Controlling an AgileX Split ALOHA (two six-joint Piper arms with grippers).
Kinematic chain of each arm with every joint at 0, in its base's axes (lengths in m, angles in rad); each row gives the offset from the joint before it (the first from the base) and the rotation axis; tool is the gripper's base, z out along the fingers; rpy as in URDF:
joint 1: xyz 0 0 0.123 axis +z
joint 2: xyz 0 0 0 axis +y
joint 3: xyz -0.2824 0 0.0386 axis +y
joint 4: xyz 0.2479 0 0.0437 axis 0.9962 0 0.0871
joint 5: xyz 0 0 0 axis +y
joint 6: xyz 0.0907 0 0.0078 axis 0.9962 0 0.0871
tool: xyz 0 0 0 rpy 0 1.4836 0
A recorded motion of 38 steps. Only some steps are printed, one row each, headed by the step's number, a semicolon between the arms.
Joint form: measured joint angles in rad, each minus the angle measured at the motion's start. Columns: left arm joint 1, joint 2, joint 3, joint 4, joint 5, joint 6; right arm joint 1, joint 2, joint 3, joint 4, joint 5, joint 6.
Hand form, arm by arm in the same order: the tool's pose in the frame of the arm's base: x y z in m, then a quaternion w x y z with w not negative. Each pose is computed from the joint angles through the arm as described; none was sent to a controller.
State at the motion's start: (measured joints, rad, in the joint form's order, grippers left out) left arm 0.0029 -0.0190 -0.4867 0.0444 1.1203 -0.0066; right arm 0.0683 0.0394 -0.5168 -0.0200 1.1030 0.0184
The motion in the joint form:
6: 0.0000 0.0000 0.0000 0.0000 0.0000 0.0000; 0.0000 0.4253 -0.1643 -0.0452 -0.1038 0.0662
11: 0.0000 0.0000 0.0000 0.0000 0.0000 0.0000; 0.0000 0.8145 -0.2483 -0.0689 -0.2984 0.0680
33: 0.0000 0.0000 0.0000 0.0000 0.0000 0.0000; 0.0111 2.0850 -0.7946 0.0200 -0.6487 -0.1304
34: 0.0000 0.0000 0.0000 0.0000 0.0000 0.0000; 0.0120 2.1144 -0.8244 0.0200 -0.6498 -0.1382
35: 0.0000 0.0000 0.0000 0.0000 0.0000 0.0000; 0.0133 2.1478 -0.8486 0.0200 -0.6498 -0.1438
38: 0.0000 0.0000 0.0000 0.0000 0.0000 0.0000; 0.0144 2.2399 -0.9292 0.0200 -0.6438 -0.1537
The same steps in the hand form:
6: -0.0088 0.0036 0.2687 0.49827 -0.00570 0.86674 0.02122; 0.0675 -0.0004 0.3217 0.42477 0.00302 0.90530 0.00014
11: -0.0088 0.0036 0.2687 0.49827 -0.00570 0.86674 0.02122; 0.1573 0.0049 0.3173 0.37475 -0.00825 0.92701 -0.01228
33: -0.0088 0.0036 0.2687 0.49827 -0.00570 0.86674 0.02122; 0.4167 0.0332 0.1087 0.19408 -0.09374 0.97649 -0.00316
34: -0.0088 0.0036 0.2687 0.49827 -0.00570 0.86674 0.02122; 0.4232 0.0341 0.1034 0.19480 -0.09797 0.97593 -0.00385
35: -0.0088 0.0036 0.2687 0.49827 -0.00570 0.86674 0.02122; 0.4280 0.0350 0.0948 0.19028 -0.10143 0.97647 -0.00417
38: -0.0088 0.0036 0.2687 0.49827 -0.00570 0.86674 0.02122; 0.4430 0.0367 0.0732 0.18167 -0.10697 0.97751 -0.00478

